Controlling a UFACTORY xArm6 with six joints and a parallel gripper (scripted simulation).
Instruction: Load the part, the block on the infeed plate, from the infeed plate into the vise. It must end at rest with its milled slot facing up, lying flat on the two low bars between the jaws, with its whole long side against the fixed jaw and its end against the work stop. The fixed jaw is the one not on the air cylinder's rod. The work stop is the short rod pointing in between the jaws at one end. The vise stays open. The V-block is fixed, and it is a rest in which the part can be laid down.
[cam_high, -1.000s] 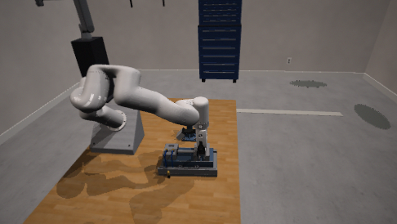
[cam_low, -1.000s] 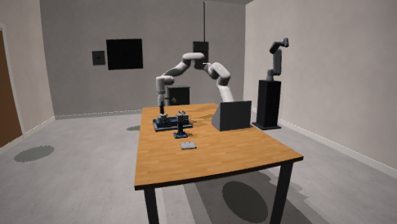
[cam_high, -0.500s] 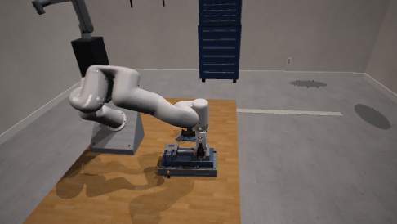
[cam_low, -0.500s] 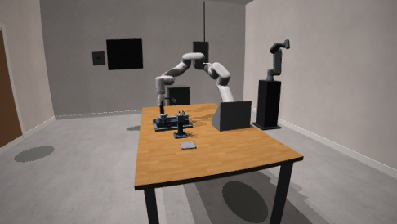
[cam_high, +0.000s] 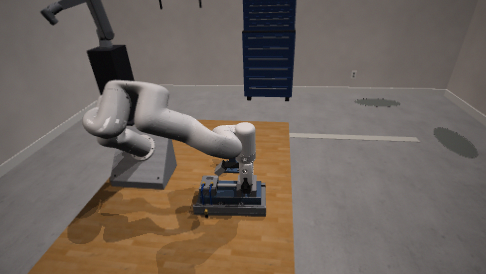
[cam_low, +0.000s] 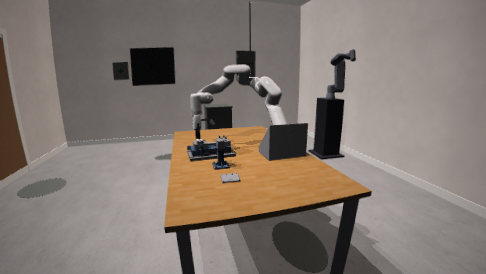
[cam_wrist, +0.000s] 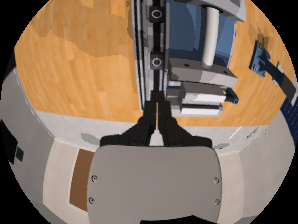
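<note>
The part lies 6 cm to the left of my hand, 2 cm below it and 1 cm behind it. Also, from my hand: air cylinder 17 cm behind, 4 cm to the left, 4 cm below; then air cylinder rod 9 cm behind, 5 cm to the left, 4 cm below.
</note>
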